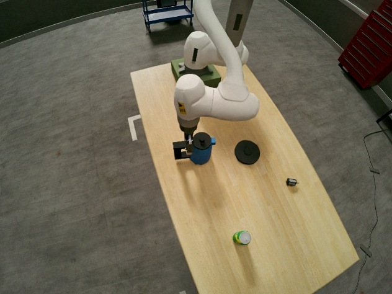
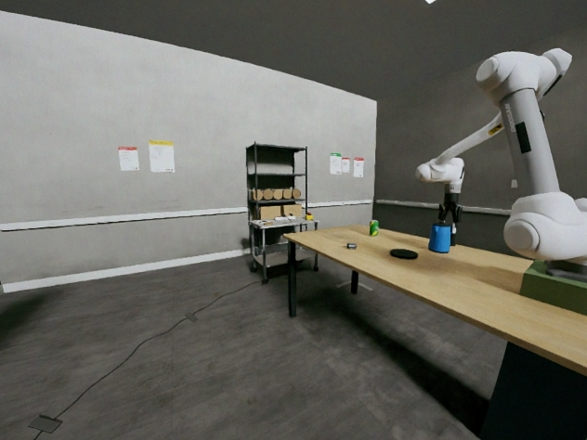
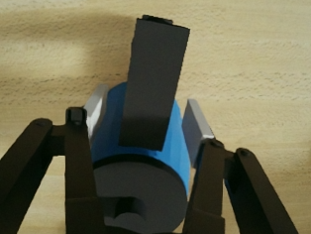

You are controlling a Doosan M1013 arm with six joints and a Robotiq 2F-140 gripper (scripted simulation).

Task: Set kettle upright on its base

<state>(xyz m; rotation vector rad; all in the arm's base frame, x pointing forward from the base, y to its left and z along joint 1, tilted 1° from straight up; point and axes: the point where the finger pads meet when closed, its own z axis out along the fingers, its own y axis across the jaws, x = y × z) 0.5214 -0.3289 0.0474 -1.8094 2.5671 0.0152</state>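
Right now the blue kettle is 10 mm ahead of my hand, 30 mm to the left of it and 50 mm below it. Round my hand: green can (510 mm ahead, 10 mm to the left, 80 mm below); then round black base (140 mm ahead, 310 mm to the left, 130 mm below).
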